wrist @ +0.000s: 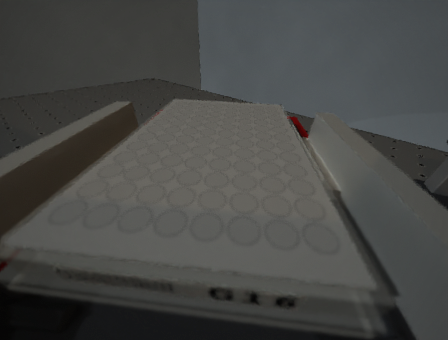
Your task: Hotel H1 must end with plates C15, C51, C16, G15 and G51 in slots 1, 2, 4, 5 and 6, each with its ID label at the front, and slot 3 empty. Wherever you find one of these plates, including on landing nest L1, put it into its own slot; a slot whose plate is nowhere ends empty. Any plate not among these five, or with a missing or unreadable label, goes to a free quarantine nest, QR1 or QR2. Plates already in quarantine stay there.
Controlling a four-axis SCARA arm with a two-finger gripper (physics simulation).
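Frame: origin at the arm's base, x ahead, y left, z up, level; metres.
Seen in the pictures: gripper, fingertip midpoint: point(221, 124).
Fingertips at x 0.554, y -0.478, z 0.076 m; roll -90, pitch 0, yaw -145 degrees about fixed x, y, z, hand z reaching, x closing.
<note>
A point is followed by its place in that frame.
My gripper point(221, 124) @(x 0.554, y -0.478, z 0.076 m) is shut on a pale well plate point(212, 172) @(x 0.523, y -0.437, z 0.080 m), with one finger along each long side. The plate looks level and shows rows of round wells. Its front edge, at the bottom of the wrist view, carries an ID label point(252, 297) with a barcode at its left. The label is blurred but appears to read G16. Small red parts show beside the plate, at its far right and near its front left corner. What lies directly under the plate is hidden. The hotel H1, nest L1 and the slots cannot be made out.
A perforated deck point(45, 117) @(x 0.864, y -0.429, z 0.013 m) stretches behind and to both sides of the plate. A tall grey panel point(100, 45) rises at the back left. Part of a pale block point(438, 177) @(x 0.425, y -0.605, z 0.030 m) shows at the right edge. The area below the plate's front is dark.
</note>
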